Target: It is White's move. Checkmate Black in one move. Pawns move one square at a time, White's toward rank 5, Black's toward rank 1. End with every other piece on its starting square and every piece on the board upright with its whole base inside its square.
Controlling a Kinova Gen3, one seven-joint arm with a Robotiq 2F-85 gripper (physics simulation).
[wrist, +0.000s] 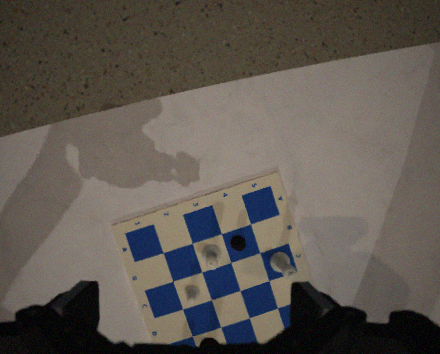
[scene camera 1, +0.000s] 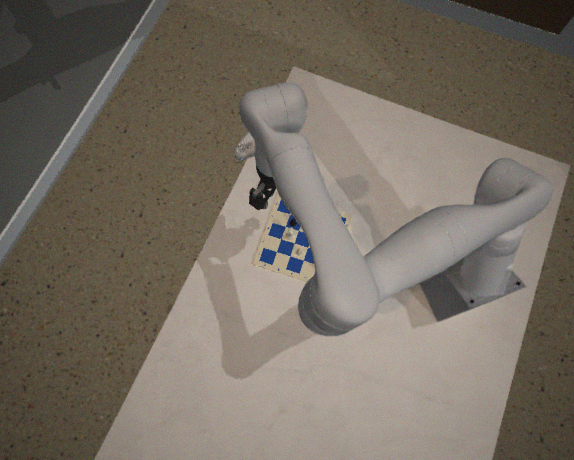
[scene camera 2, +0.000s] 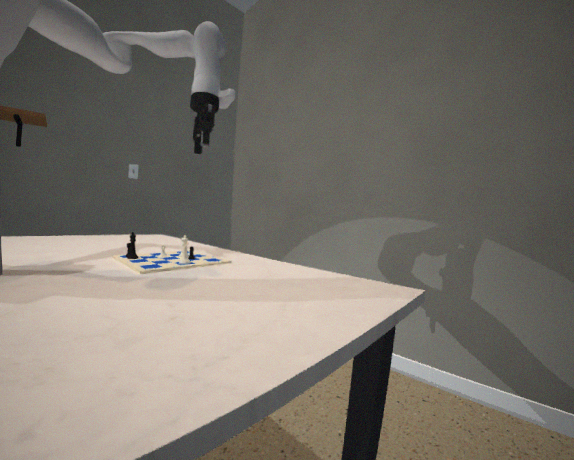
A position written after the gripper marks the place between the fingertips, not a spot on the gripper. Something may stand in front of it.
Observation:
In view: the gripper (scene camera 2: 201,150) and a cream board (scene camera 2: 146,263).
The gripper also shows in the wrist view (wrist: 195,304).

